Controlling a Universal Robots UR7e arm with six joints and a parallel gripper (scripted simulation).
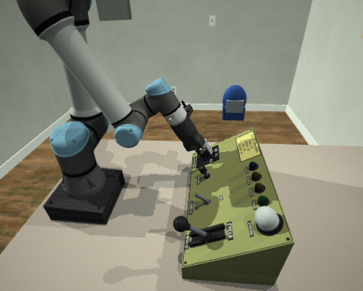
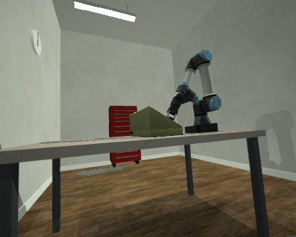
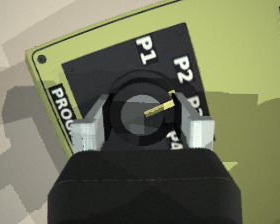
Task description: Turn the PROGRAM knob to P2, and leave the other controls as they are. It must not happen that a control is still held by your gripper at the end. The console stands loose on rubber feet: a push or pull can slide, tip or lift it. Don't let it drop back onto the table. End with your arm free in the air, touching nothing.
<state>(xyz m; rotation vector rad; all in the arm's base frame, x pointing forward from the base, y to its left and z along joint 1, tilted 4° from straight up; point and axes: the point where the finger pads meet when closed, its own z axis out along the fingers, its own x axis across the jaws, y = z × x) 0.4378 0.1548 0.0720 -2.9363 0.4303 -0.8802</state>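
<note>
Right now my hand is 12 cm to the left of the mode knob. From my hand the other things lie so: olive console: 4 cm ahead, 18 cm to the right, 3 cm below; check toggle: 24 cm to the right, 1 cm below; ball-handled lever: 3 cm behind, 36 cm to the right.
</note>
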